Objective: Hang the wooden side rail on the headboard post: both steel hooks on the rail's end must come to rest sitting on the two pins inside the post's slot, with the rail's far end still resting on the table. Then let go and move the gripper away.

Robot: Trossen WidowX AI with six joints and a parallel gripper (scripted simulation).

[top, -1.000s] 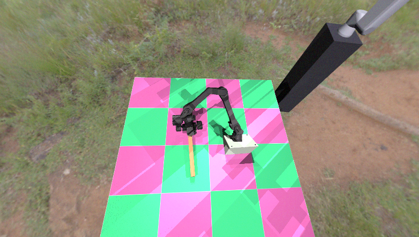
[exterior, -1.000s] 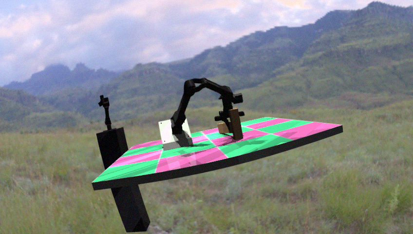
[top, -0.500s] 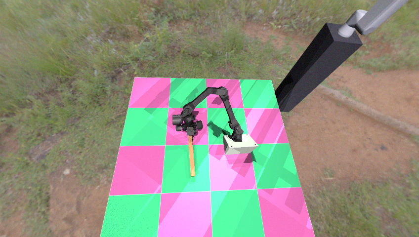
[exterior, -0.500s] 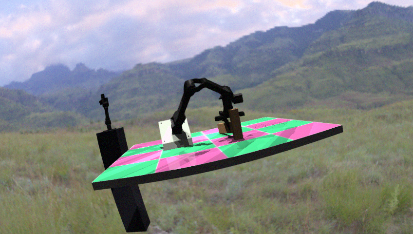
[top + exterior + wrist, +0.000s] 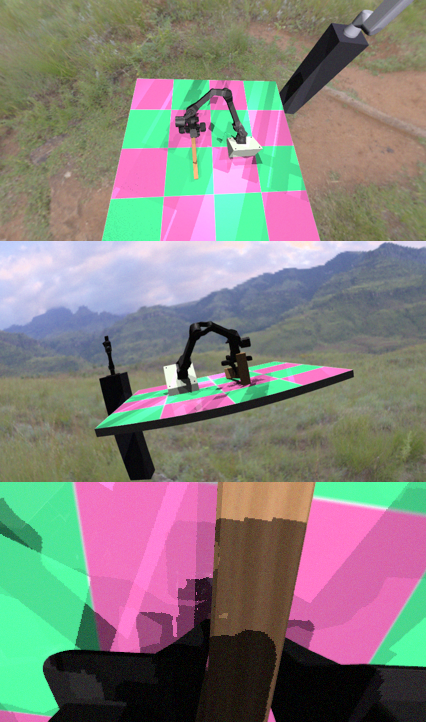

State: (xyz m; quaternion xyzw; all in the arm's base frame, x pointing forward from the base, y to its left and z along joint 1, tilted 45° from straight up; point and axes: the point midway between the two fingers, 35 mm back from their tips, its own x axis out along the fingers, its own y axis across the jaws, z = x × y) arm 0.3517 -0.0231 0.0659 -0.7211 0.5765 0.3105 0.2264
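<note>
My gripper tip is now 2 cm short of the headboard post, 11 cm to the left of it and 4 cm below it.
</note>
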